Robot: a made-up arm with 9 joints. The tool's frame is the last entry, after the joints. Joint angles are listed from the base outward. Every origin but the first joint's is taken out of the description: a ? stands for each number. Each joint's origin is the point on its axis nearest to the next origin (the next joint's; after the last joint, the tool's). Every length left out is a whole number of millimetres.
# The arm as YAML. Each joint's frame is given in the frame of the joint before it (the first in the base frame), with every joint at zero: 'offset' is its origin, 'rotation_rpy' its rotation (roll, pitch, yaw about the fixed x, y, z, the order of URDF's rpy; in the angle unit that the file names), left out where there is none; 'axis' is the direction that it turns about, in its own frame. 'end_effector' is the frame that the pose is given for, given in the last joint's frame.
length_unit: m
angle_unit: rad
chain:
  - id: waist
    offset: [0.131, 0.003, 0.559]
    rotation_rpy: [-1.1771, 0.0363, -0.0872]
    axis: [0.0, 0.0, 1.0]
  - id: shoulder
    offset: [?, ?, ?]
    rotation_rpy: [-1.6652, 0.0, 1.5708]
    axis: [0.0, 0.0, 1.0]
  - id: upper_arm
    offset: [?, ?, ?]
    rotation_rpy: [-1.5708, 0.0, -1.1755]
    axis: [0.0, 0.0, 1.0]
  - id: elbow
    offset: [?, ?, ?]
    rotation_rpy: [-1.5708, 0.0, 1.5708]
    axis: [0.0, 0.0, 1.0]
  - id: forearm
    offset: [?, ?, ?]
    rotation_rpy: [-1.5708, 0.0, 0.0]
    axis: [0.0, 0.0, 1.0]
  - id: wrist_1
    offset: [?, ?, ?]
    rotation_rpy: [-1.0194, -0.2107, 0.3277]
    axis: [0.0, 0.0, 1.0]
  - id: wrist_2
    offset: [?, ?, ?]
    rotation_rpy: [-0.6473, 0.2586, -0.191]
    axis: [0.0, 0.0, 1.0]
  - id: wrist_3
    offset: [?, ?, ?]
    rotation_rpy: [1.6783, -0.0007, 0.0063]
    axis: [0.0, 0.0, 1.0]
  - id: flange
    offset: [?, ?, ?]
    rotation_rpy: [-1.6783, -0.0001, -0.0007]
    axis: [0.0, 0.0, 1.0]
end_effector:
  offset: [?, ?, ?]
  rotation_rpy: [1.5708, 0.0, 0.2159]
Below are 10 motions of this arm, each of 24 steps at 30 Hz.
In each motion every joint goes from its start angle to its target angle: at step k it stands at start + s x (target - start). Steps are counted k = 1, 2, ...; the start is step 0. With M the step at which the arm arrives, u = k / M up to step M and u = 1 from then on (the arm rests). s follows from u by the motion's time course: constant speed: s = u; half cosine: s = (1 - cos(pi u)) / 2; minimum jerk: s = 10 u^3 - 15 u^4 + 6 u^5.
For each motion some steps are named. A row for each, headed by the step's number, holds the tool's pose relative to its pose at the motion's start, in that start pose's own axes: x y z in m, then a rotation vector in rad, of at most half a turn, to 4 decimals.
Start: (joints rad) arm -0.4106 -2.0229 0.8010 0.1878 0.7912 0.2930 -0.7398 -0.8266 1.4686
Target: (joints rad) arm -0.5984 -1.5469 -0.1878 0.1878 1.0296 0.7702 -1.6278 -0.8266 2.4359
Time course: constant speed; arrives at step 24
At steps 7, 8, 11, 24:
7: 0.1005 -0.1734 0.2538 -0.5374 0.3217 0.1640
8: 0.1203 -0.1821 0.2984 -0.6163 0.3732 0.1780
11: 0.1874 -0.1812 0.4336 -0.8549 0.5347 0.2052
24: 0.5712 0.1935 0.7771 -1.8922 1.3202 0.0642

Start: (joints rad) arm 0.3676 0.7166 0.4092 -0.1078 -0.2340 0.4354 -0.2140 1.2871 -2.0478
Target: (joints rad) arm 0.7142 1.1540 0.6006 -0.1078 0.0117 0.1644 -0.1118 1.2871 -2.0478
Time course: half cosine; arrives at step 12
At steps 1, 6, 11, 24:
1: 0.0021 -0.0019 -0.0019 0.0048 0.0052 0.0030
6: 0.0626 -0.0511 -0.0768 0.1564 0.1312 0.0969
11: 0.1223 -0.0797 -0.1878 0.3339 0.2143 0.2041
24: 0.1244 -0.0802 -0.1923 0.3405 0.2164 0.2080

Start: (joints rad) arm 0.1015 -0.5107 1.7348 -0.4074 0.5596 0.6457 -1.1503 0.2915 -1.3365
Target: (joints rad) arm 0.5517 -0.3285 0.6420 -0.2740 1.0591 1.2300 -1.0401 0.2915 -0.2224
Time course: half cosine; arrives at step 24
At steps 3, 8, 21, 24:
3: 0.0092 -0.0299 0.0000 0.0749 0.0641 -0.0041
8: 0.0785 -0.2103 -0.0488 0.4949 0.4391 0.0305
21: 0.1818 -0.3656 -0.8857 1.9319 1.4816 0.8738
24: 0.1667 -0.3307 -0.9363 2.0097 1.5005 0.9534

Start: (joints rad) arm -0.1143 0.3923 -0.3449 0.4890 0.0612 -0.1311 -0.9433 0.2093 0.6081
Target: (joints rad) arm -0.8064 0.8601 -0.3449 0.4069 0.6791 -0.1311 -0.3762 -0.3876 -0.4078
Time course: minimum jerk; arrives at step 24
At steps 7, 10, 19, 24:
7: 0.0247 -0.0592 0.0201 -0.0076 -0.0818 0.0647
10: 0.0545 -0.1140 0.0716 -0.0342 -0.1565 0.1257
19: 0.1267 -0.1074 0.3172 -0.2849 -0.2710 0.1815
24: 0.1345 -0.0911 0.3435 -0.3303 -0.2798 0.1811

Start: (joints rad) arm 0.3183 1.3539 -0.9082 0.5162 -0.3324 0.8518 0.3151 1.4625 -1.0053
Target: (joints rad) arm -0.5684 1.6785 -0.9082 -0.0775 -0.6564 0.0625 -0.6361 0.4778 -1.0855
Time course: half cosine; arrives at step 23
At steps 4, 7, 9, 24:
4: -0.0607 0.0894 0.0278 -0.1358 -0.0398 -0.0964
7: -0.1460 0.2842 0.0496 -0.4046 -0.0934 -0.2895
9: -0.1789 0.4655 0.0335 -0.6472 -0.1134 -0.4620
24: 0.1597 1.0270 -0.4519 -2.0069 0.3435 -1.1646

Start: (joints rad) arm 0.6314 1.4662 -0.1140 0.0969 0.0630 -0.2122 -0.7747 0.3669 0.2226
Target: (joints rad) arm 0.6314 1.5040 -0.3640 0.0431 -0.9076 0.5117 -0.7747 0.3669 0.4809
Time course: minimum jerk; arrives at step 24
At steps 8, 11, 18, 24:
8: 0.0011 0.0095 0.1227 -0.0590 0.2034 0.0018
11: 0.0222 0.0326 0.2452 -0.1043 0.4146 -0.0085
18: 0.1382 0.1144 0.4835 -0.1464 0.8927 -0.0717
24: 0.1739 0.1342 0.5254 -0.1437 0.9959 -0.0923

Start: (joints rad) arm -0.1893 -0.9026 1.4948 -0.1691 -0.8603 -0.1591 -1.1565 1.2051 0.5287
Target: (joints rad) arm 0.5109 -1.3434 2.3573 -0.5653 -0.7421 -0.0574 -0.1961 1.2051 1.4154
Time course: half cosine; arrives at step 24
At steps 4, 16, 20, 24:
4: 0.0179 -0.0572 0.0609 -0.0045 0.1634 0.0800
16: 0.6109 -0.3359 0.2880 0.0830 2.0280 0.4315
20: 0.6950 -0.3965 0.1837 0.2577 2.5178 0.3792
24: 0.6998 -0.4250 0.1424 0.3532 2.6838 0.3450

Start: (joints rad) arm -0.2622 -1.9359 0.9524 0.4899 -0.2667 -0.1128 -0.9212 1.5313 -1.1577
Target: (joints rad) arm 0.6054 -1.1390 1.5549 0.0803 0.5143 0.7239 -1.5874 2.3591 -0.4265
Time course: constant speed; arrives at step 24
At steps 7, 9, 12, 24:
7: 0.1301 -0.2376 -0.0021 0.4347 0.2528 0.4528
9: 0.1831 -0.2855 -0.0201 0.5541 0.3219 0.5758
12: 0.2677 -0.3365 -0.0596 0.7283 0.4150 0.7545
24: 0.5893 -0.3097 -0.2824 1.3381 0.5662 1.3979

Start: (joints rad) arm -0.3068 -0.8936 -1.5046 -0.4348 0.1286 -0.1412 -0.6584 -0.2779 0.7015
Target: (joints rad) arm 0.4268 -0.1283 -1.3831 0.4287 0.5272 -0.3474 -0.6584 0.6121 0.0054
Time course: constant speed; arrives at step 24
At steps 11, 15, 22, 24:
11: 0.1866 -0.1482 -0.1935 0.0842 -0.4953 0.2700
15: 0.2776 -0.1775 -0.2623 0.1142 -0.6993 0.3458
22: 0.4561 -0.2007 -0.3546 0.1575 -1.0755 0.4579
24: 0.5096 -0.2016 -0.3717 0.1669 -1.1864 0.4864

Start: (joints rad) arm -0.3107 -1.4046 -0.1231 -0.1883 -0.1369 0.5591 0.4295 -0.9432 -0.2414
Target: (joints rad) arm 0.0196 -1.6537 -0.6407 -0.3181 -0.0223 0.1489 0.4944 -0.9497 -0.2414
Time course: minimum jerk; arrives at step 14
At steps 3, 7, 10, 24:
3: 0.0021 -0.0110 0.0019 0.0107 0.0041 0.0247
7: 0.0198 -0.0864 0.0109 0.0988 0.0313 0.1744
10: 0.0406 -0.1556 0.0116 0.1965 0.0547 0.2904
24: 0.0503 -0.1847 0.0094 0.2416 0.0639 0.3349

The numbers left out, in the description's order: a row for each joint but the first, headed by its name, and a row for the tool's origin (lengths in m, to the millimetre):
shoulder: 0.018 -0.013 0.0
upper_arm: -0.065 0.012 0.0
elbow: 0.008 0.119 0.0
forearm: 0.055 -0.073 0.0
wrist_1: 0.049 -0.148 0.0
wrist_2: 0.183 0.216 0.0
wrist_3: 0.001 -0.415 0.0
flange: -0.285 -0.241 0.0
tool: -0.291 -0.066 0.0

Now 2 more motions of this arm.
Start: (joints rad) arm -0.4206 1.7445 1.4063 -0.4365 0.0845 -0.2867 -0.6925 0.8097 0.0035
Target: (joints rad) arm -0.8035 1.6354 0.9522 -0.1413 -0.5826 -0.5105 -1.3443 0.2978 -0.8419
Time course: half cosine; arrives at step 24
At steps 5, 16, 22, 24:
5: -0.0297 0.0692 -0.0255 -0.1178 -0.1140 -0.0842
16: -0.0254 0.2435 -0.3836 -0.9576 -0.9504 -0.2838
22: 0.0270 0.1755 -0.4978 -1.2774 -1.2699 -0.2057
24: 0.0311 0.1685 -0.5041 -1.3007 -1.2930 -0.1965

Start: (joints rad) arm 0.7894 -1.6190 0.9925 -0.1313 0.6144 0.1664 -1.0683 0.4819 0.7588
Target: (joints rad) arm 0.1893 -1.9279 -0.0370 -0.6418 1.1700 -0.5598 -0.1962 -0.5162 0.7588
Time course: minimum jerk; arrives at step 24
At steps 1, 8, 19, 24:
1: 0.0004 -0.0002 -0.0003 0.0013 -0.0002 0.0007
8: 0.1308 -0.0308 -0.0586 0.3856 0.0074 0.2525
19: 0.6180 -0.1424 0.1668 0.8754 0.9106 1.3230
24: 0.6771 -0.1394 0.2145 0.8137 1.0327 1.4018

